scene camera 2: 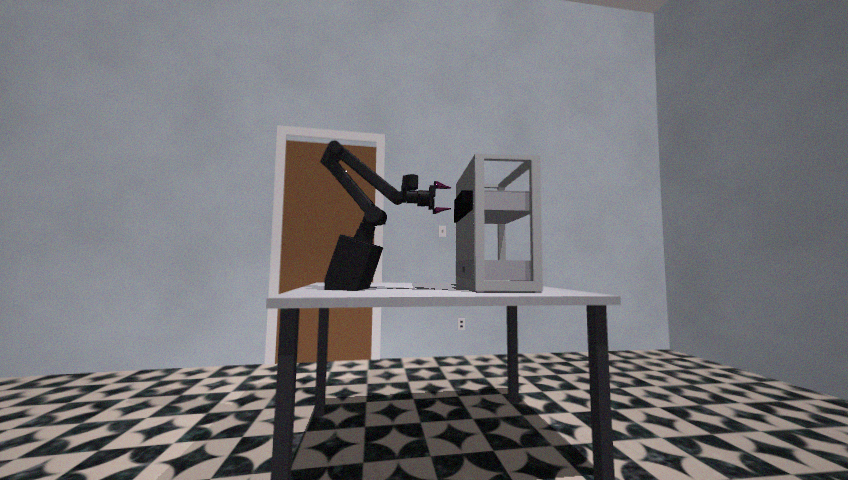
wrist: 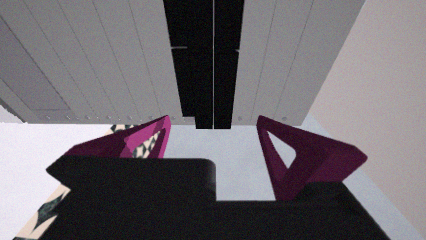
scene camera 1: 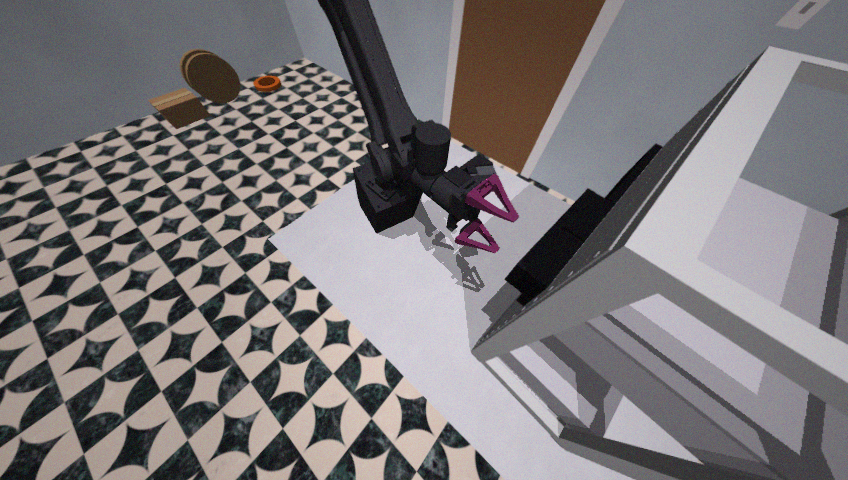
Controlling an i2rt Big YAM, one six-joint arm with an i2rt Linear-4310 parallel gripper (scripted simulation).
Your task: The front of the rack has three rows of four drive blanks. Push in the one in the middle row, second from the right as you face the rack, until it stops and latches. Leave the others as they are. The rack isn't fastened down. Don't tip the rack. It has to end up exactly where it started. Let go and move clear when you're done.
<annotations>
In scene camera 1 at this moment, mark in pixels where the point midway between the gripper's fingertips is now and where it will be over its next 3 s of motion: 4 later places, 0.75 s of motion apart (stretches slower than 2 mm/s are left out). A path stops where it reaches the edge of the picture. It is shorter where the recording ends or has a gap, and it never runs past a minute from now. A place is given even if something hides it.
My gripper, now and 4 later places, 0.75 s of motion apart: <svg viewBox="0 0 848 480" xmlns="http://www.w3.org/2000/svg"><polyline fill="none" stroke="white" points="506,236 511,223 525,201 547,209 557,217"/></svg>
</annotations>
